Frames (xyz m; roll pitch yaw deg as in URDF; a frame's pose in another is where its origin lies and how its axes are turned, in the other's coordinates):
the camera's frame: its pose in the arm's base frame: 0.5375 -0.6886 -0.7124 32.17 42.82 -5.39
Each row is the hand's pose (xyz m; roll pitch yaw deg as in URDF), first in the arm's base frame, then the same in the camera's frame.
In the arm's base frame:
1: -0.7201 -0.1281 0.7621 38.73 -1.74 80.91
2: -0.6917 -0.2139 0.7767 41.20 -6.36 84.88
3: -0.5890 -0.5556 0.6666 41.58 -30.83 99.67
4: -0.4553 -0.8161 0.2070 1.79 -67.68 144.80
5: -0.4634 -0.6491 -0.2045 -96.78 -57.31 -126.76
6: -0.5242 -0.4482 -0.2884 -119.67 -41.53 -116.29
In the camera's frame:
1: -1.9592 0.4760 -0.0694 -5.02 28.37 88.26
2: -1.9425 0.4248 0.0047 0.94 27.59 95.10
3: -1.7691 0.1507 0.1896 16.04 14.58 121.94
4: -1.3411 -0.1807 0.1263 12.37 -16.51 155.22
5: -1.0788 -0.2099 -0.2310 -21.70 -37.32 -168.14
6: -1.0801 -0.1069 -0.4322 -50.11 -39.08 -146.39

